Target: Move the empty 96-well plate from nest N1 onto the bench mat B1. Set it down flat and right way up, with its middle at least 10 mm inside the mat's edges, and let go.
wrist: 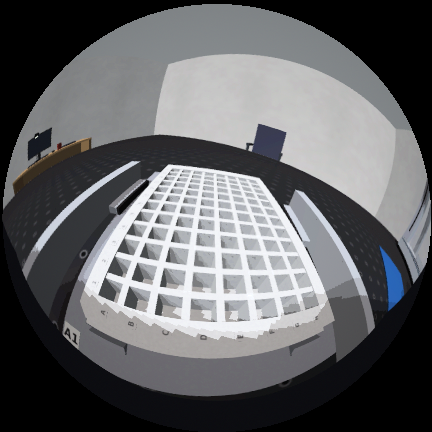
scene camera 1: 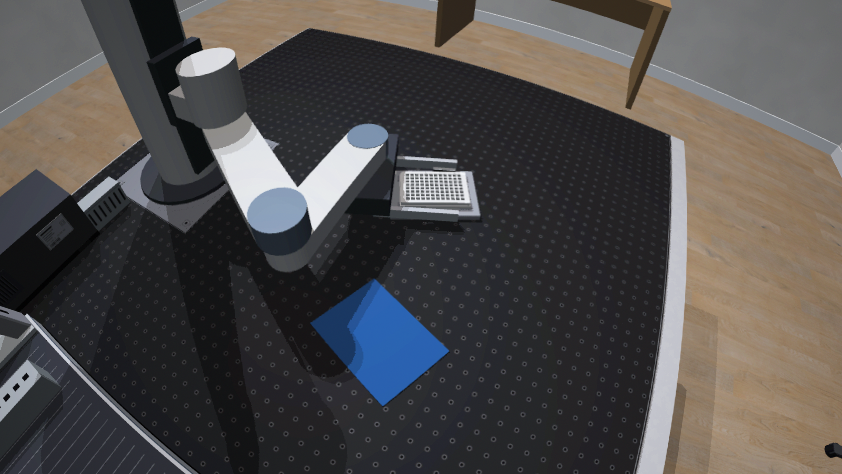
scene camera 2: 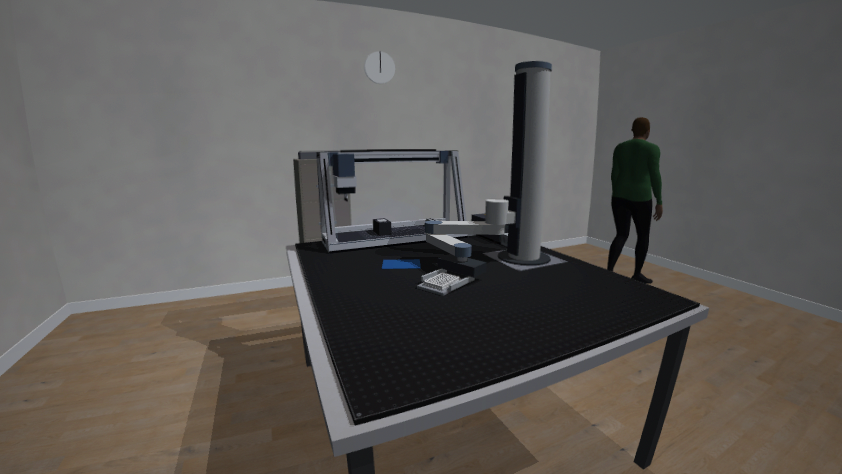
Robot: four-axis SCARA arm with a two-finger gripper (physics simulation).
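The white 96-well plate sits flat and right way up in the grey nest N1, wells facing up. An A1 label shows at the nest's near left corner in the wrist view. My gripper is open, low over the nest, with one finger along each long side of the plate. Neither finger visibly grips it; the exact side gaps and finger height are hard to tell. The blue bench mat B1 lies flat on the table, apart from the nest, partly in shadow.
The arm's column stands on the black perforated table top. A gantry machine stands at the far table end in scene camera 2. A dark box is near the column. A person stands beyond the table.
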